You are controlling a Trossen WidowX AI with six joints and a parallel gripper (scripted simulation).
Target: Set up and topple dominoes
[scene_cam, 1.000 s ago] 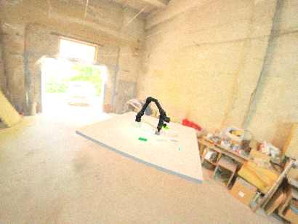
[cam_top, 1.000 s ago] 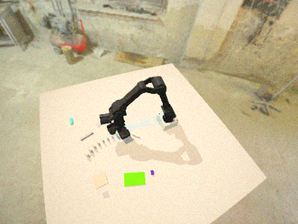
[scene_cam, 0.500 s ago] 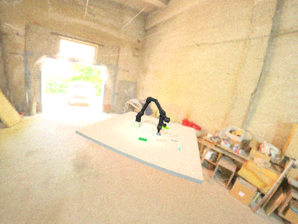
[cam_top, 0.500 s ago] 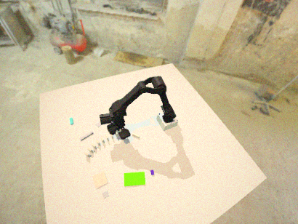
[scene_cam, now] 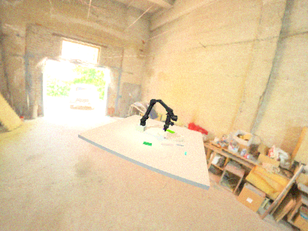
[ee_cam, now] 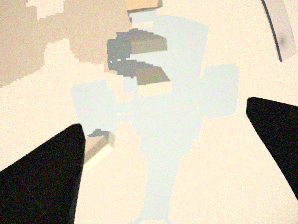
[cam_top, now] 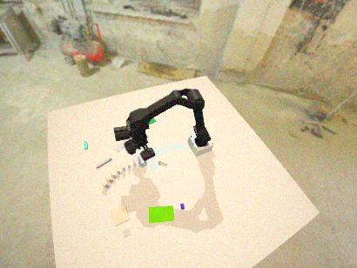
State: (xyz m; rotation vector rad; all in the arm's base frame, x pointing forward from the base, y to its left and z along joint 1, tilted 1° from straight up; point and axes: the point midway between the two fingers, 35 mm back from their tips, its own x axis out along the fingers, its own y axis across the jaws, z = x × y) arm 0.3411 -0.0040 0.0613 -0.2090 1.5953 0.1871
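Now: gripper tip 310 mm to the right of the small purple cube, 130 mm past it and 100 mm above it. Also, from my gripper tip: grey bar (220 mm ahead, 100 mm below, 30 mm to the right); dark green tile (280 mm to the right, 100 mm below, 80 mm behind); bright green slab (310 mm to the left, 100 mm below, 20 mm behind).
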